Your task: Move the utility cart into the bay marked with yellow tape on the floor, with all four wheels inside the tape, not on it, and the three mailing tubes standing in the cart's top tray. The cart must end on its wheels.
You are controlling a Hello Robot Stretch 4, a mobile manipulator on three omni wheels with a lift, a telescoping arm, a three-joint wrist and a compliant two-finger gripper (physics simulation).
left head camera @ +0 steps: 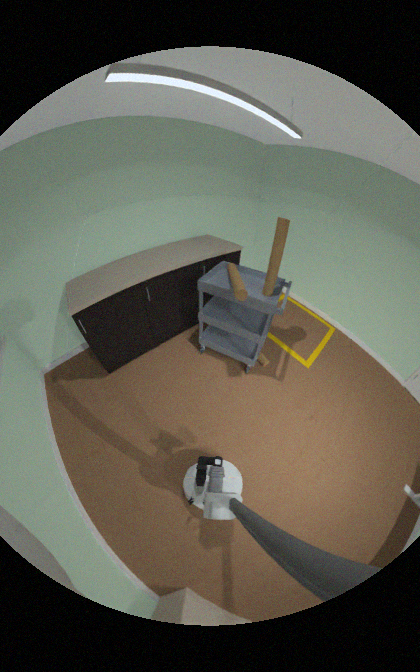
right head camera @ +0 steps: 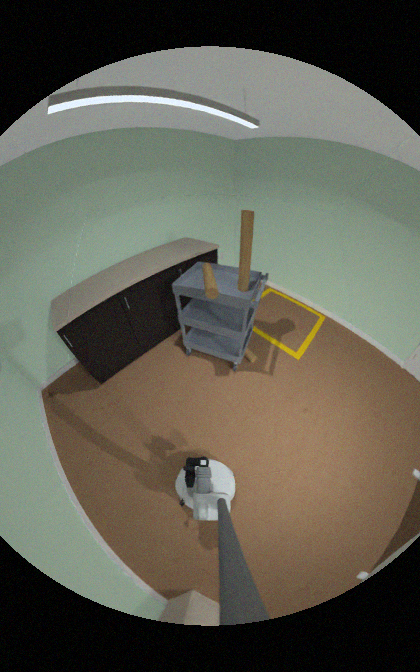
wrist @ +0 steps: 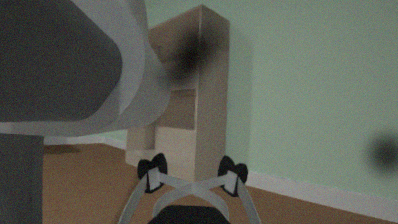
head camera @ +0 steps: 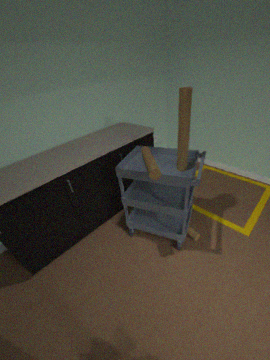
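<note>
The grey utility cart (head camera: 134,174) (left head camera: 215,289) (right head camera: 192,291) is upright, left of the yellow tape bay (head camera: 258,210) (left head camera: 321,347) (right head camera: 311,336). Its near wheels are outside the tape; its far wheels are hidden. One brown mailing tube (head camera: 184,127) (left head camera: 276,257) (right head camera: 246,250) stands nearly upright in the top tray. A second tube (head camera: 150,162) (left head camera: 237,282) (right head camera: 210,281) lies tilted across the tray, its near end over the front rim. A third tube (head camera: 193,233) (left head camera: 263,359) (right head camera: 251,355) lies on the floor beside the cart, partly hidden. My gripper (wrist: 192,167) is open and empty, far from the cart.
A long dark cabinet with a beige top (head camera: 75,155) (left head camera: 155,262) (right head camera: 135,272) stands left of and close behind the cart. Green walls meet behind the cart and bay. A beige shelf unit (wrist: 212,100) stands against a wall beyond the gripper in the wrist view.
</note>
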